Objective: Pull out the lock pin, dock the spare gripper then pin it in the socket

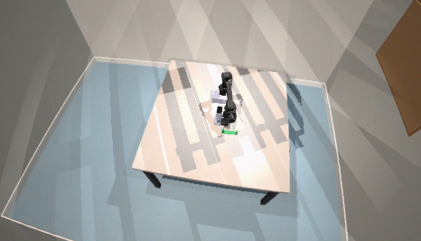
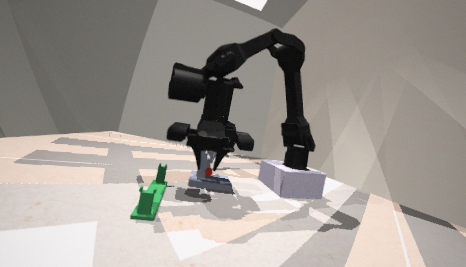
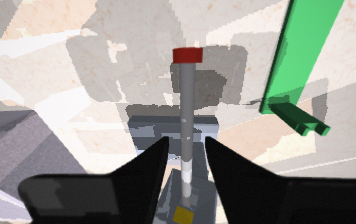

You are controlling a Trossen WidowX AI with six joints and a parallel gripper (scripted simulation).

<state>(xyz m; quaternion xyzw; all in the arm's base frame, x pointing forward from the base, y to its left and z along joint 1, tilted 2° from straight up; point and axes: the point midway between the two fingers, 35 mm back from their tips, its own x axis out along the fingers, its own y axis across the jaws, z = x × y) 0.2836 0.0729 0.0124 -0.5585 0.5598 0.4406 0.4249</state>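
My gripper tip is now 10 mm past the mount and 40 mm to the left of it. From my gripper tip the other things lie so: spare gripper: 10 mm behind, 40 mm to the right, 80 mm above; then green rack: 90 mm ahead, 80 mm to the left, 20 mm below.
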